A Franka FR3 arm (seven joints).
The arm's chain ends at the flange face. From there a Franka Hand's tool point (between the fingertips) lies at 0.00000 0.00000 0.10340 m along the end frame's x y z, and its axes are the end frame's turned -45 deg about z.
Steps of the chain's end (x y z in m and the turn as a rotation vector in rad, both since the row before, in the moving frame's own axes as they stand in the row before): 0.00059, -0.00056, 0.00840, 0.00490, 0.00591, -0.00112; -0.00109, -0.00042, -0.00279, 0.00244, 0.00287, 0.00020; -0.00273, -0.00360, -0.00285, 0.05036, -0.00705, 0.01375; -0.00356, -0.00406, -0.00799, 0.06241, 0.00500, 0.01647; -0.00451, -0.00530, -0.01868, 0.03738, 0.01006, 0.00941; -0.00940, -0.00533, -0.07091, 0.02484, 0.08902, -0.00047
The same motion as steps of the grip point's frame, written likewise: 0.00160, 0.00009, 0.00840, -0.00071, 0.00764, -0.00112; -0.00009, -0.00104, -0.00279, -0.00030, 0.00375, 0.00020; 0.00381, -0.00865, -0.00298, 0.04060, 0.03062, 0.01375; 0.00531, -0.00954, -0.00819, 0.04060, 0.04767, 0.01647; 0.00404, -0.00892, -0.01876, 0.01932, 0.03355, 0.00941; 0.00544, -0.00573, -0.07135, -0.04538, 0.08051, -0.00047
